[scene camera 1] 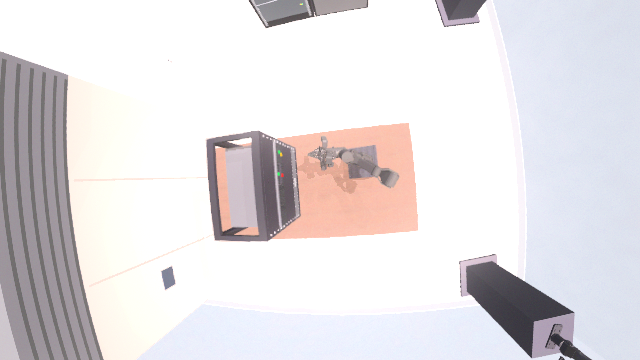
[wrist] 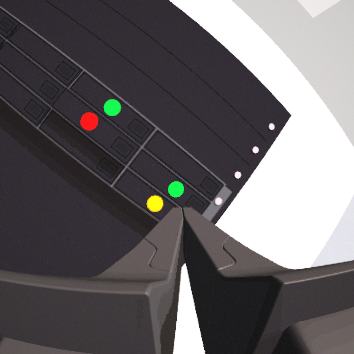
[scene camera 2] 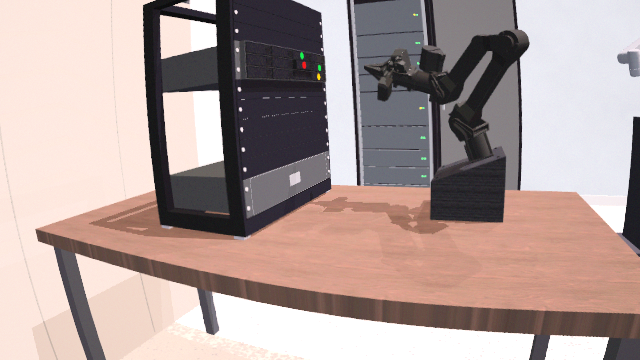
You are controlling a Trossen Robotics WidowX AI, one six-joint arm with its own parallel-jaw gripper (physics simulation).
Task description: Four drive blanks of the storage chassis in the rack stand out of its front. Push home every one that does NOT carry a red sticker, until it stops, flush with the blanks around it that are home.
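Note:
The storage chassis (scene camera 2: 258,61) sits high in the black rack (scene camera 1: 258,187) (scene camera 2: 226,125). Its red-stickered blank (scene camera 1: 282,175) (scene camera 2: 304,65) (wrist: 89,121) stands out and shades the blank below it. Above it, a green-stickered blank (scene camera 2: 301,55) (wrist: 112,107) looks flush. In the end column, a green-stickered blank (scene camera 2: 319,68) (wrist: 176,189) and, below it, a yellow-stickered blank (scene camera 2: 319,77) (wrist: 155,203) look flush. My gripper (scene camera 1: 310,154) (scene camera 2: 366,67) (wrist: 180,216) is shut and empty, in the air clear of the chassis front; in the wrist view its fingers partly cover the end column's lower blanks.
The rack stands on a wooden table (scene camera 1: 370,215) (scene camera 2: 350,260), facing the arm's dark base (scene camera 2: 467,197). A grey unit (scene camera 2: 270,190) fills the rack's lower part. A larger server cabinet (scene camera 2: 392,112) stands behind the table.

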